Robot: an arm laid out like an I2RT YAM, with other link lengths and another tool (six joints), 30 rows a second.
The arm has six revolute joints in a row. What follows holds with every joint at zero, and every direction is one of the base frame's. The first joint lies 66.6 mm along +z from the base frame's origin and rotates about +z. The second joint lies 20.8 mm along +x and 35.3 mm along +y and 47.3 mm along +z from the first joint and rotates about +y. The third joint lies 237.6 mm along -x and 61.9 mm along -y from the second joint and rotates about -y. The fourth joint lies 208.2 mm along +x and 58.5 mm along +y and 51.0 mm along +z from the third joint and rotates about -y. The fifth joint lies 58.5 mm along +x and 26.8 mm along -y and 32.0 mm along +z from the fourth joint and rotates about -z. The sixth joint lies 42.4 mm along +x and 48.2 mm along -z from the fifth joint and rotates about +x. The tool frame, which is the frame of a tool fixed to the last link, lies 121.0 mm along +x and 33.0 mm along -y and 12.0 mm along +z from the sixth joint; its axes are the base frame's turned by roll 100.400, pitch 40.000 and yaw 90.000 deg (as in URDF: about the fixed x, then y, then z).
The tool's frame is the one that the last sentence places.
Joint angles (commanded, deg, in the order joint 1, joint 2, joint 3, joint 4, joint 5, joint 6), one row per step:
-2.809, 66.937, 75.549, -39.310, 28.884, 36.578
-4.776, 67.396, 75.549, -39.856, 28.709, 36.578
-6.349, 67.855, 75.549, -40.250, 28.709, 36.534
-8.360, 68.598, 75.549, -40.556, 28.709, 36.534
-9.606, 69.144, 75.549, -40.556, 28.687, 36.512
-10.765, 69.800, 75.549, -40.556, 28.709, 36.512
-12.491, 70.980, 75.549, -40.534, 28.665, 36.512
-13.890, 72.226, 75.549, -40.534, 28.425, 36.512
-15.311, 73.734, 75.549, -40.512, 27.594, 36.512
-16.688, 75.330, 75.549, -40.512, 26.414, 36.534
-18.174, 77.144, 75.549, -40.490, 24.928, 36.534
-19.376, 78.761, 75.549, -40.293, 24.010, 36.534
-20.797, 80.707, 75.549, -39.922, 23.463, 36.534
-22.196, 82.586, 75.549, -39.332, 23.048, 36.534
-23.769, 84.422, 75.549, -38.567, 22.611, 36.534
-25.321, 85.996, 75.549, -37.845, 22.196, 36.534
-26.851, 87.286, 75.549, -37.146, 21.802, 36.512
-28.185, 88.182, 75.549, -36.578, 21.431, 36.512
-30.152, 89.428, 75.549, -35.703, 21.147, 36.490
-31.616, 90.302, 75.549, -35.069, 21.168, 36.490
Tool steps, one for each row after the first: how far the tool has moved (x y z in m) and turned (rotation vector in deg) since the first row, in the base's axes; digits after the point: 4 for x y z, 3 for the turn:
-0.0035, -0.0087, -0.0036, 0.157, 0.997, -1.817
-0.0065, -0.0160, -0.0065, 0.209, 1.869, -3.370
-0.0097, -0.0253, -0.0106, 0.345, 2.909, -5.381
-0.0112, -0.0311, -0.0130, 0.434, 3.460, -6.598
-0.0123, -0.0366, -0.0159, 0.535, 4.109, -7.774
-0.0136, -0.0448, -0.0213, 0.778, 5.248, -9.460
-0.0138, -0.0514, -0.0273, 1.158, 6.454, -10.656
-0.0125, -0.0572, -0.0352, 1.946, 7.834, -11.387
-0.0106, -0.0623, -0.0442, 3.017, 9.253, -11.810
-0.0083, -0.0675, -0.0547, 4.364, 10.808, -12.099
-0.0066, -0.0726, -0.0634, 5.336, 12.041, -12.575
-0.0057, -0.0797, -0.0731, 6.193, 13.438, -13.574
-0.0050, -0.0872, -0.0820, 6.941, 14.558, -14.655
-0.0050, -0.0957, -0.0907, 7.703, 15.436, -15.889
-0.0060, -0.1039, -0.0982, 8.417, 16.090, -17.118
-0.0077, -0.1119, -0.1043, 9.047, 16.496, -18.324
-0.0098, -0.1186, -0.1086, 9.577, 16.643, -19.363
-0.0138, -0.1289, -0.1142, 10.159, 16.800, -21.084
-0.0178, -0.1368, -0.1179, 10.452, 16.914, -22.552

